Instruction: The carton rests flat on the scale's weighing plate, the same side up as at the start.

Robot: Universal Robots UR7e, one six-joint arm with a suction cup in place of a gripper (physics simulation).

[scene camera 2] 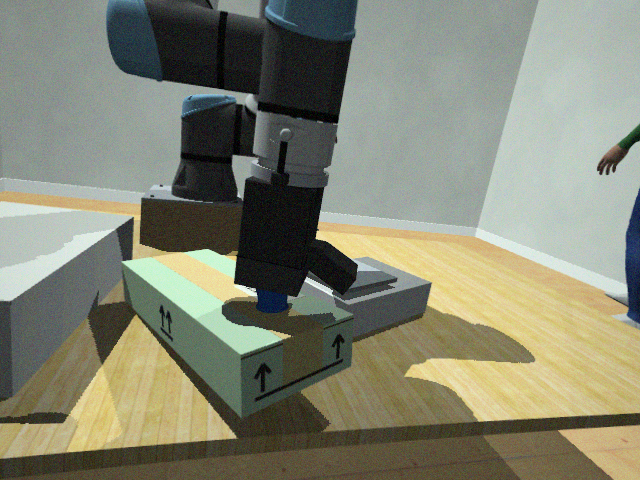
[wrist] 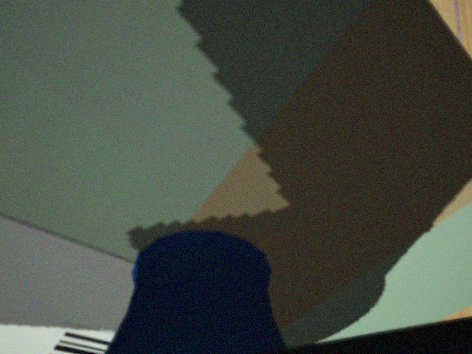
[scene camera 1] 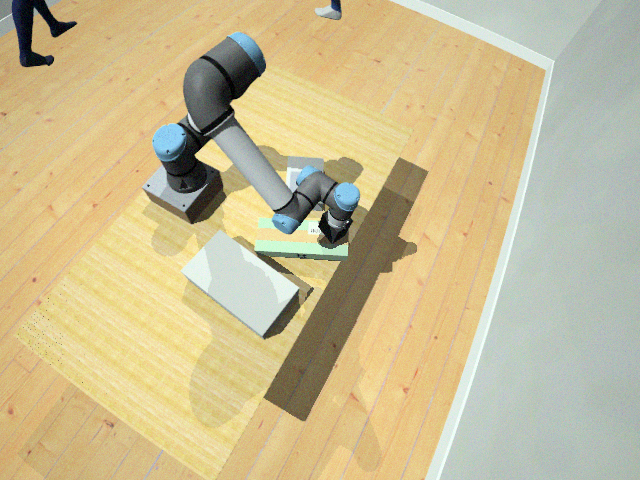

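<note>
The pale green carton with an orange tape strip and a white barcode label is upright, arrows on its sides pointing up. It appears slightly raised, with its shadow on the table below. My suction cup touches its top near one end; in scene camera 1 the tool hides the cup. The gripper is shut on the carton. The grey scale stands beside the carton, on the table. Its weighing plate is partly hidden by the tool. The carton is beside the scale, not over the plate's visible part.
A large light grey box stands on the other side of the carton, close to it. The arm's base block is farther back. The table's front edge lies close to the carton. A person stands beyond the table.
</note>
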